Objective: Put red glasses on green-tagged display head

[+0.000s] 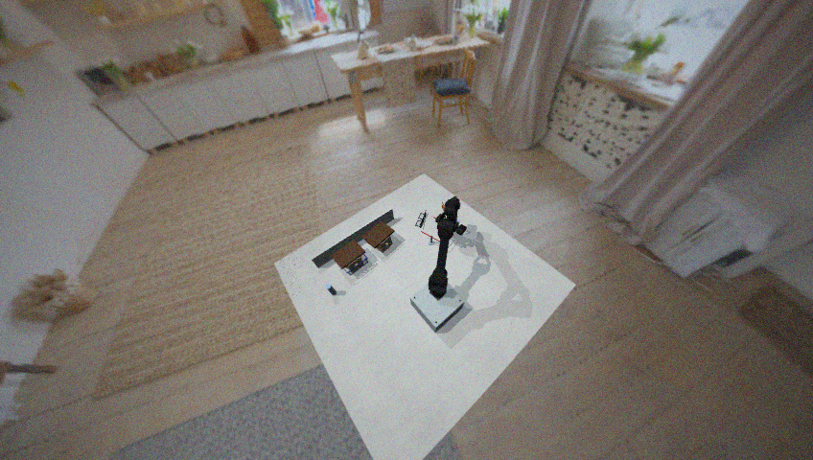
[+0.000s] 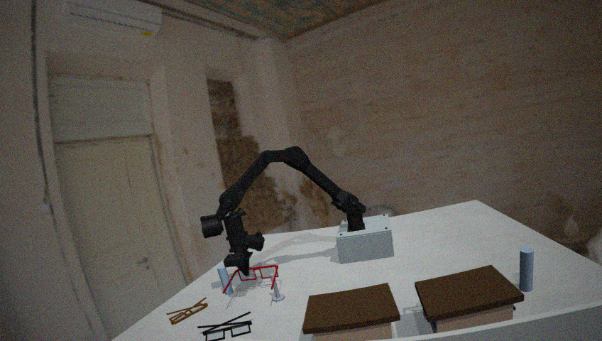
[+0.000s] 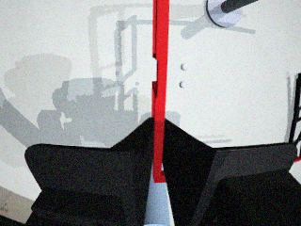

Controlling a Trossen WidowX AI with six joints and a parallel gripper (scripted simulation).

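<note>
Right now the thin grey post is 11 cm to the left of my gripper tip, 5 cm ahead of it and 4 cm below it.
</note>
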